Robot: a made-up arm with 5 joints. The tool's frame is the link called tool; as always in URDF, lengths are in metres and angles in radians.
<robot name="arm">
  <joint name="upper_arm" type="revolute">
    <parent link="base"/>
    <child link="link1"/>
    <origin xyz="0.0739 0 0.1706" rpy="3.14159 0 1.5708"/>
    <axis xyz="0 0 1"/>
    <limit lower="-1.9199" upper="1.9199" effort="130" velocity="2.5"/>
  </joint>
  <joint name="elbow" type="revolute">
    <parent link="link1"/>
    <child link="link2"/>
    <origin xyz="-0.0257 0.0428 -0.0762" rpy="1.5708 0 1.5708"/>
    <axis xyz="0 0 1"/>
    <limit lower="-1.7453" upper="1.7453" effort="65" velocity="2.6"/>
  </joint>
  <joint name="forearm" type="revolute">
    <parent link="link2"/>
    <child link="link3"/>
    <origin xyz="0.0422 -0.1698 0" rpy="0 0 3.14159"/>
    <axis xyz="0 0 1"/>
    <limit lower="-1.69" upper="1.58" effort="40" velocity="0.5"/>
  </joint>
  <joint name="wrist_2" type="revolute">
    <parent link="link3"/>
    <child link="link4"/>
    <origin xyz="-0.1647 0.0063 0"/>
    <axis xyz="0 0 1"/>
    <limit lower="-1.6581" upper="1.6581" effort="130" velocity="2.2"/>
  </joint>
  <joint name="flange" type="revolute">
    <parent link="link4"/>
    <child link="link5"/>
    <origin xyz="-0.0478 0 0.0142" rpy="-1.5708 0 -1.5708"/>
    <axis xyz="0 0 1"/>
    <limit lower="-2.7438" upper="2.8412" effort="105" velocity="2.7"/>
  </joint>
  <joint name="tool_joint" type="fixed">
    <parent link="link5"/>
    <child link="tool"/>
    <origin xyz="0 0 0" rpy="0 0 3.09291"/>
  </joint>
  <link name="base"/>
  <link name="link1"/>
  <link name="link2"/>
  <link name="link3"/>
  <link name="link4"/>
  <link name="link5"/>
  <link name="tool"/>
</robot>
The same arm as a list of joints. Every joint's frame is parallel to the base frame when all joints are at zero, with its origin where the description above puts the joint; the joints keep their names.
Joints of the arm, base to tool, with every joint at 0 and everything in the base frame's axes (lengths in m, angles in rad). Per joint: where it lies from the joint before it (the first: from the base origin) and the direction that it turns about. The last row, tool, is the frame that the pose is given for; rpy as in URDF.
upper_arm: axis -z xyz 0.0739 0.0000 0.1706
elbow: axis +y xyz 0.0428 -0.0257 0.0762
forearm: axis +y xyz 0.0422 0.0000 0.1698
wrist_2: axis +y xyz 0.1647 0.0000 0.0063
flange: axis -x xyz 0.0478 0.0142 0.0000
tool: xyz 0.0000 0.0000 0.0000 rpy 1.5710 -1.5221 -1.5710
Joint limits (rad, base to tool): -1.9199..1.9199 -1.7453..1.7453 -1.6900..1.5800 -1.6581..1.6581 -2.7438..2.8412

